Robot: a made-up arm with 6 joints.
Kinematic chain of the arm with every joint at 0, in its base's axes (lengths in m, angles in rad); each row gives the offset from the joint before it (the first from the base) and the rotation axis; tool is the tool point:
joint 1: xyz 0 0 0.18 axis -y
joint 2: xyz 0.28 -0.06 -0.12 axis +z
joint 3: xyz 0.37 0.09 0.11 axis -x
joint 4: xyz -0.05 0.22 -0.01 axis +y
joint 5: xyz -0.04 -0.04 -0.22 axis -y
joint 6: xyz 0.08 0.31 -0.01 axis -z
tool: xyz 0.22 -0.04 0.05
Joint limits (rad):
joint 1: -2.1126..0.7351
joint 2: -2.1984..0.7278
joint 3: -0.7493..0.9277
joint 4: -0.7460..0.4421
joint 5: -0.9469..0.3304
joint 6: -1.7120..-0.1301
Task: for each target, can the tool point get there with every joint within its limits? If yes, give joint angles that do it. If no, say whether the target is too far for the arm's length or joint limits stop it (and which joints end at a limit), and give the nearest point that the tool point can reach.
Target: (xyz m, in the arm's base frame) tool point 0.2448 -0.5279 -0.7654
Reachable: yes | joints -0.9839 -1.3000 0.5394 -0.3999 0.0590 -0.2507
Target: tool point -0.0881 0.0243 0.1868
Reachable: no: joint limits stop it (at a limit: joint 2, joint 4, joint 5, joint 6) | nearest point -0.3177 0.6490 0.2045 | short by 0.666 m
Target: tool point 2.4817 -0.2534 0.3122
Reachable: no: too far | nearest point 1.3028 -0.1499 0.2494 | short by 1.185 m
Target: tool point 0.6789 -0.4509 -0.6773
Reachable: yes | joints -0.8658 -1.3824 -0.3775 0.1324 -0.1392 -0.5944
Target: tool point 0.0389 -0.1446 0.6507
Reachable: no: joint limits stop it (at a limit: joint 1, joint 3, joint 4, joint 5, joint 6) | nearest point 0.2533 -0.5912 0.9215 | short by 0.565 m
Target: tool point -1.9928 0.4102 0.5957
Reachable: no: too far | nearest point -0.9597 0.2857 0.0949 | short by 1.155 m
